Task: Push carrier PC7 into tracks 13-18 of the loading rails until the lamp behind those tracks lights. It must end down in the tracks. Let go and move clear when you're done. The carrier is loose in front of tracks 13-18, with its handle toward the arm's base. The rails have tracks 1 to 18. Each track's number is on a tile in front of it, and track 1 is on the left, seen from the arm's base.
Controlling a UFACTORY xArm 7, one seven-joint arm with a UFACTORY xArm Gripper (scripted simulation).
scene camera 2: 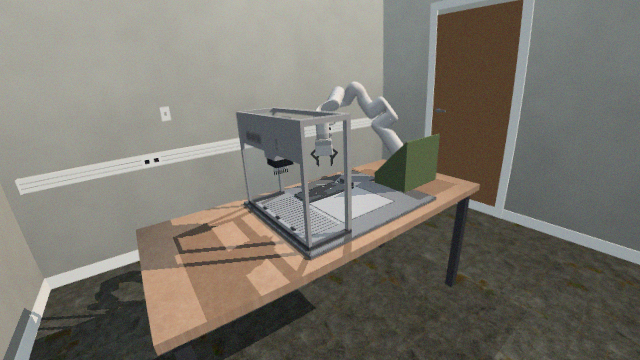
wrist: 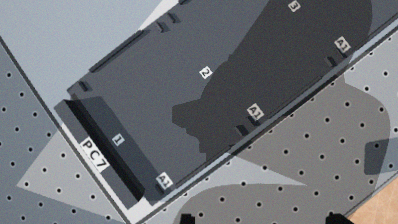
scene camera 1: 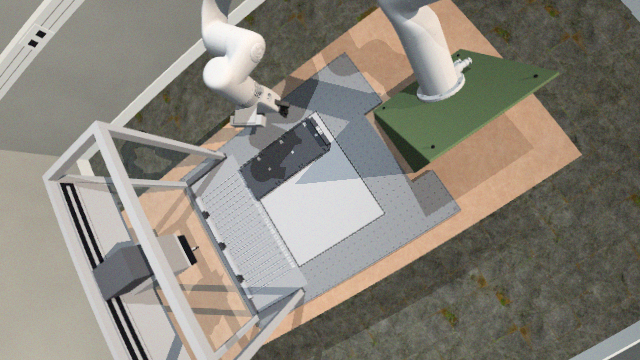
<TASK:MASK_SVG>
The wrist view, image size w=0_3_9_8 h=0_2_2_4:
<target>carrier PC7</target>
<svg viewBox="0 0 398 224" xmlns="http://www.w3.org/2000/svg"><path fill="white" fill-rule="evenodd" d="M53 108L127 210L137 204L143 196L151 206L154 206L229 151L231 147L265 121L280 112L352 53L359 50L398 19L398 0L178 0L175 6L142 31L138 30L93 65L87 74L70 86L66 91L73 100L63 99Z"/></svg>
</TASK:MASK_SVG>
